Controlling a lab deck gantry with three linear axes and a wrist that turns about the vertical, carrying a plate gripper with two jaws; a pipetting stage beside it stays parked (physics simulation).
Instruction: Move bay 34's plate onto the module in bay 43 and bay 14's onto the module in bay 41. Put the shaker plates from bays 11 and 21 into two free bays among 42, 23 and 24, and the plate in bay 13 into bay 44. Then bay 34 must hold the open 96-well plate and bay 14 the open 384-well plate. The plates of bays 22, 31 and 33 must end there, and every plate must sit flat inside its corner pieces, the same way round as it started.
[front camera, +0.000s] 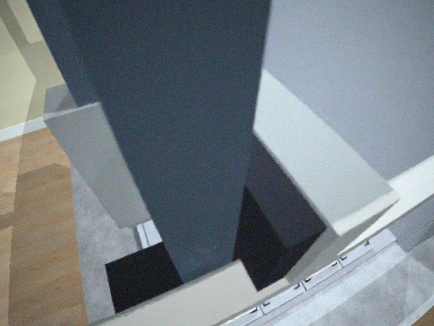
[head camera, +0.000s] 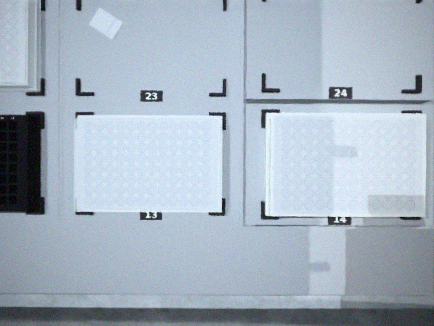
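Frame: origin at the robot's base, x ahead, y left, z up, level; metres.
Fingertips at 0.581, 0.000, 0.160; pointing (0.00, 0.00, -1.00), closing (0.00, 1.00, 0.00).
Observation:
A point is followed by its place in that frame, as x, y, z.
In the head view a pale lidded plate (head camera: 149, 163) {0.394, 0.043, 0.014} with faint round wells lies in bay 13, its number tag just below it. Another pale plate (head camera: 300, 165) {0.518, 0.042, 0.029} with round wells lies in bay 14, between black corner pieces. Bay 23 (head camera: 151, 65) {0.392, 0.132, 0.000} shows no plate in its visible part, and a small white square (head camera: 105, 23) {0.350, 0.169, 0.001} lies in its upper left. Bay 24 (head camera: 340, 60) {0.556, 0.132, 0.014} shows no plate in its visible part. Part of a pale plate (head camera: 12, 45) {0.277, 0.143, 0.014} shows at the upper left, in bay 22. The gripper's jaws show in neither view.
A black rack-like plate (head camera: 20, 165) {0.284, 0.041, 0.014} is cut off at the head view's left edge. In the front view a large blue-grey column (front camera: 180, 125) {0.601, -0.004, 0.528} and pale gantry blocks (front camera: 95, 160) (front camera: 320, 160) hide most of the deck. Black corner marks show at the lower right.

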